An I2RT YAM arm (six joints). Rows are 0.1 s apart.
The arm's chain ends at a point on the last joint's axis. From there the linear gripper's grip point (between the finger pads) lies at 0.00 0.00 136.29 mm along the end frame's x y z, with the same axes.
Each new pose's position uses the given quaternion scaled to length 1; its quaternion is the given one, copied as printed.
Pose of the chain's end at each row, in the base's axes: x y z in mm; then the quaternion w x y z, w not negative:
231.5 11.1 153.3 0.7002 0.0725 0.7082 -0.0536
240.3 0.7 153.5 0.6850 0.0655 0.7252 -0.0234
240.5 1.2 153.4 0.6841 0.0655 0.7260 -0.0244
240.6 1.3 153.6 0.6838 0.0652 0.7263 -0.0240
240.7 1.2 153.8 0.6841 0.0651 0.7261 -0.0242
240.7 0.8 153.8 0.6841 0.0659 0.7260 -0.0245
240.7 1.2 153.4 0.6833 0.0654 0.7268 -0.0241
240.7 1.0 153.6 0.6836 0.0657 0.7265 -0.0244
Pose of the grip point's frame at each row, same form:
365.6 -13.1 151.4 0.7002 0.0725 0.7082 -0.0536
375.3 -16.2 145.3 0.6850 0.0655 0.7252 -0.0234
375.4 -15.8 144.8 0.6841 0.0655 0.7260 -0.0244
375.6 -15.6 144.9 0.6838 0.0652 0.7263 -0.0240
375.7 -15.7 145.2 0.6841 0.0651 0.7261 -0.0242
375.6 -16.3 145.2 0.6841 0.0659 0.7260 -0.0245
375.6 -15.8 144.5 0.6833 0.0654 0.7268 -0.0241
375.6 -16.1 144.8 0.6836 0.0657 0.7265 -0.0244

